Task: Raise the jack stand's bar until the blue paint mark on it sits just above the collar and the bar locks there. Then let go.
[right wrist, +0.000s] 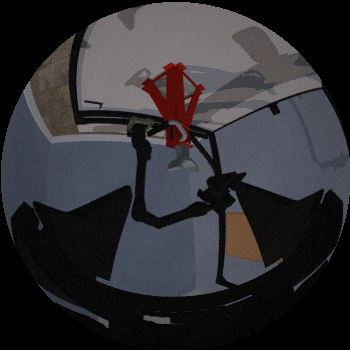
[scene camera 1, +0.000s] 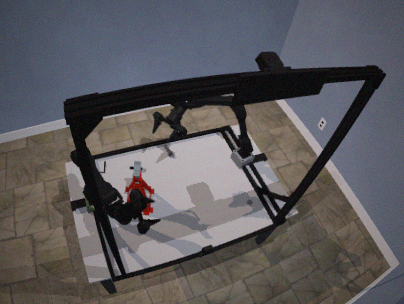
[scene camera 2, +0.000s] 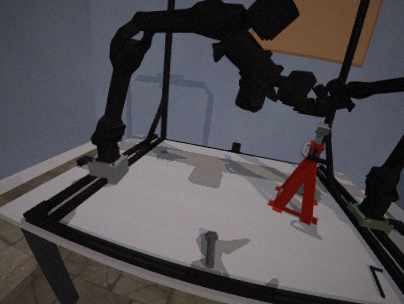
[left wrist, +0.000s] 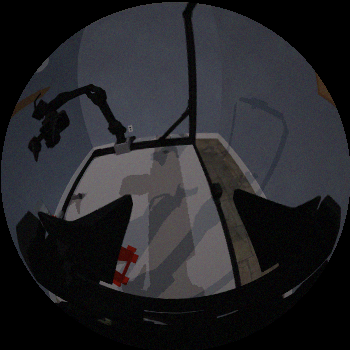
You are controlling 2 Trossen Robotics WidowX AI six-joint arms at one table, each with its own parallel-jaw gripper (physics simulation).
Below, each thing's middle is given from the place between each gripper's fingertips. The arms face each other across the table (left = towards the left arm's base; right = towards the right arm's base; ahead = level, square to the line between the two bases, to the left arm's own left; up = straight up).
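Labels:
The red jack stand point(scene camera 2: 305, 173) is 15 cm below my left hand, 24 cm ahead of it and 1 cm to the left of it.
My right hand, meanwhile, is 19 cm above the red jack stand, 10 cm past it and 15 cm to the right of it.

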